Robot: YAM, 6 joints.
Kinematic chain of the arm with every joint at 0, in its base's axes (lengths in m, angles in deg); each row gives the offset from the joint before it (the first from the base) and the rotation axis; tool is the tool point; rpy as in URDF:
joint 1: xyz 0 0 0.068 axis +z
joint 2: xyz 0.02 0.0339 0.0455 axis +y
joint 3: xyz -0.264 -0.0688 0 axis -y
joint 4: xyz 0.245 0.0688 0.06 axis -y
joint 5: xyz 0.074 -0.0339 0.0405 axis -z
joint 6: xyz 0.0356 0 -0.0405 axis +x
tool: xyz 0 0 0 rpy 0 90 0
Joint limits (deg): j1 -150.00..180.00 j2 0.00..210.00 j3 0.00..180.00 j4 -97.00..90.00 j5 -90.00..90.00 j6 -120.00..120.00
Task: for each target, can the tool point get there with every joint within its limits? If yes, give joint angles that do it. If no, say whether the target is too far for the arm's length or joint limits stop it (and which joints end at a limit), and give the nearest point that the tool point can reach.
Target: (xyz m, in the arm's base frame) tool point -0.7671 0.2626 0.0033
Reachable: no: too far | nearest point -0.6054 0.2072 0.0271 | short by 0.173 m
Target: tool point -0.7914 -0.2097 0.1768
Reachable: no: too far | nearest point -0.5839 -0.1547 0.1606 | short by 0.215 m
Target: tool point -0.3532 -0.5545 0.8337
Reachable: no: too far | nearest point -0.2336 -0.3667 0.5821 | short by 0.336 m
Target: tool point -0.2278 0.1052 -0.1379
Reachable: yes | joints 150.26 157.20 53.31 6.69 -37.46 3.81
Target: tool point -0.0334 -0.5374 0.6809
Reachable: no: too far | nearest point -0.0274 -0.4413 0.5755 | short by 0.143 m
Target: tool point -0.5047 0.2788 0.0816
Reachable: yes | joints 152.97 161.97 113.00 66.75 32.17 19.11
